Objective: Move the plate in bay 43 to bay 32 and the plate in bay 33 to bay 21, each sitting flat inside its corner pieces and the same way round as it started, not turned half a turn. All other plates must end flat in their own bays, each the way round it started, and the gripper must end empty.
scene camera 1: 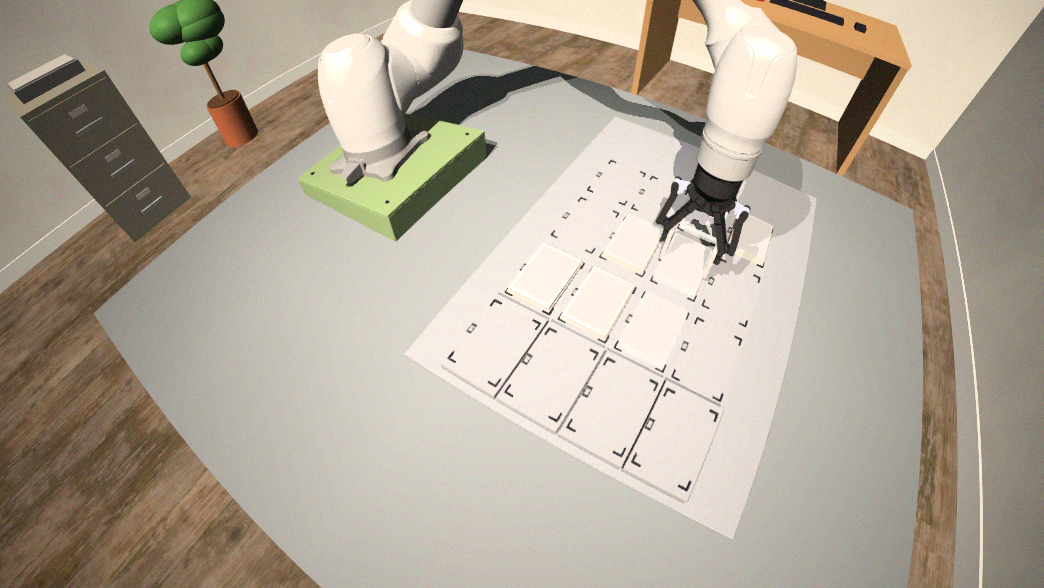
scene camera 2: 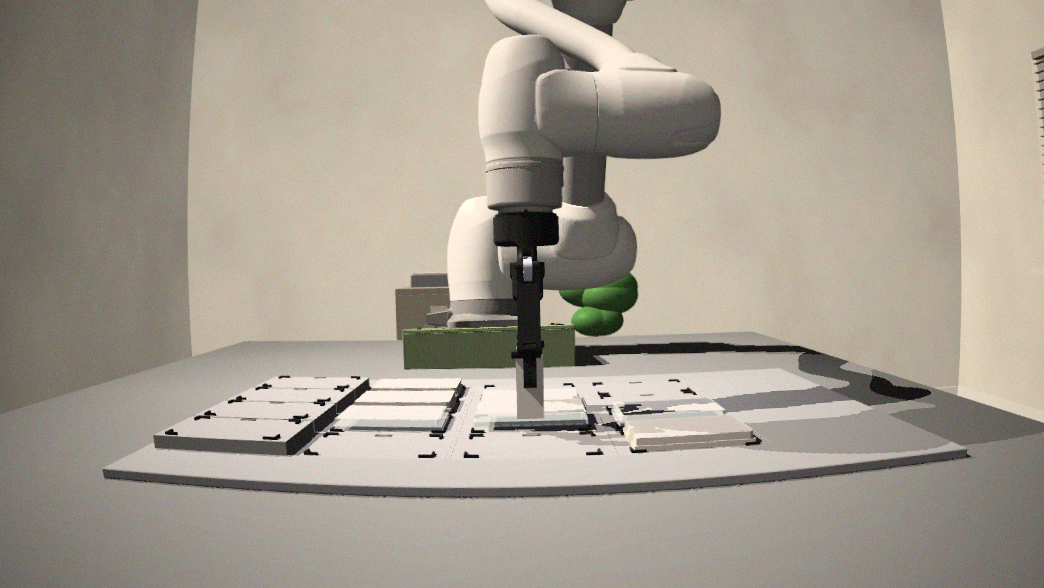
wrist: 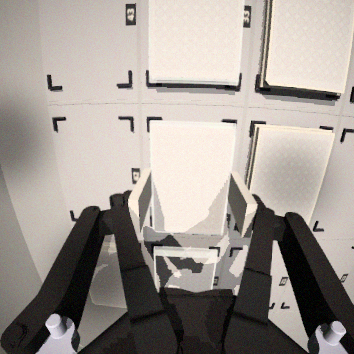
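Pixels of known places: gripper, between the fingertips: (scene camera 1: 684, 262) (scene camera 2: 530, 410) (wrist: 189, 182); arm's base, origin of its link: (scene camera 1: 380, 153) (scene camera 2: 487, 326).
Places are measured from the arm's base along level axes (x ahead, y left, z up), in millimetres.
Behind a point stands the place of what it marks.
Note:
My gripper (scene camera 1: 691, 249) @(x 706, y -49, z -38 mm) (scene camera 2: 530, 401) @(x 706, y -49, z -38 mm) (wrist: 189, 182) @(x 706, y -49, z -38 mm) is shut on the clear plate (scene camera 1: 680, 273) @(x 700, y -83, z -32 mm) (scene camera 2: 504, 417) @(x 741, y -85, z -36 mm) (wrist: 192, 150) @(x 698, y -85, z -32 mm) across its width. The plate is level, low in bay 32, between the corner marks; whether it touches the mat is unclear. The bay 33 plate (scene camera 1: 652, 330) @(x 674, y -220, z -38 mm) (scene camera 2: 390, 422) @(x 718, y -212, z -42 mm) (wrist: 195, 40) @(x 681, y -182, z -38 mm) lies flat in its corner pieces, next to the held one. Bay 43 (scene camera 1: 705, 357) @(x 776, y -231, z -53 mm) (scene camera 2: 379, 445) @(x 781, y -225, z -53 mm) (wrist: 90, 45) @(x 782, y -202, z -53 mm) holds no plate. Bay 21 (scene camera 1: 653, 193) @(x 613, y 146, z -53 mm) (scene camera 2: 642, 388) @(x 534, y 153, z -53 mm) holds no plate; the gripper partly hides it in scene camera 1.
A cream plate (scene camera 1: 631, 244) @(x 597, y -43, z -38 mm) (wrist: 292, 167) @(x 595, y -51, z -38 mm) lies beside the held plate in bay 22. More plates lie in bay 13 (scene camera 1: 544, 277) @(x 467, y -181, z -38 mm), bay 23 (scene camera 1: 597, 301) @(x 569, y -197, z -38 mm), bay 31 (wrist: 185, 265) @(x 727, y 70, z -38 mm) and bay 41 (scene camera 2: 690, 432) @(x 872, y 83, z -38 mm). Raised bays (scene camera 1: 672, 452) @(x 750, y -415, z -38 mm) (scene camera 2: 219, 430) @(x 764, y -406, z -38 mm) line one end. The arm's green base (scene camera 1: 431, 171) @(x 165, y -38, z 13 mm) stands across the floor.

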